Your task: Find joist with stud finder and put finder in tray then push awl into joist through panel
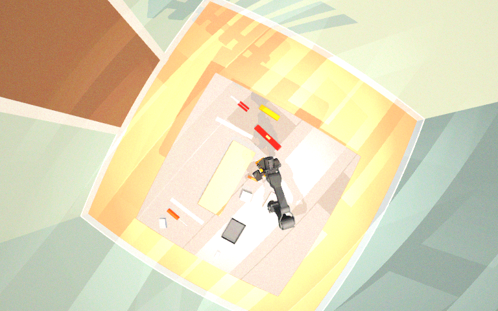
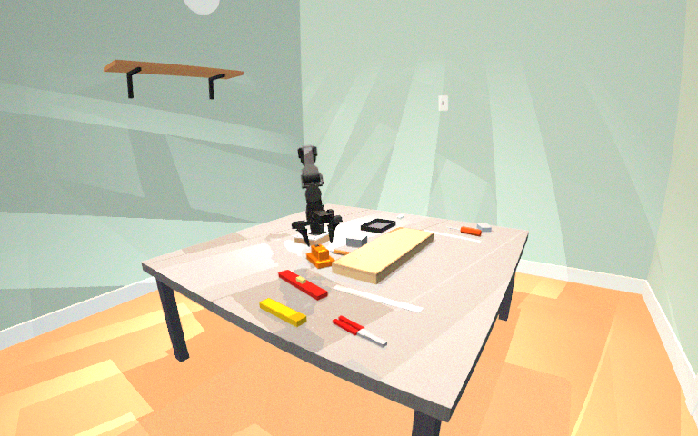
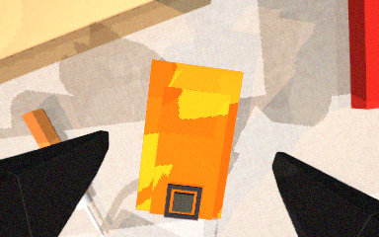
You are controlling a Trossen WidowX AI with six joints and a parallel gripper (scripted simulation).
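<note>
Now: the stud finder 3 cm below my gripper tip, 2 cm behind it and 1 cm to the left of it. From my gripper tip the other things lie so: grey block: 25 cm to the left, 6 cm below, 4 cm behind; then awl: 11 cm to the left, 7 cm below, 3 cm behind; then red level: 18 cm to the right, 10 cm ahead, 6 cm below.
</note>
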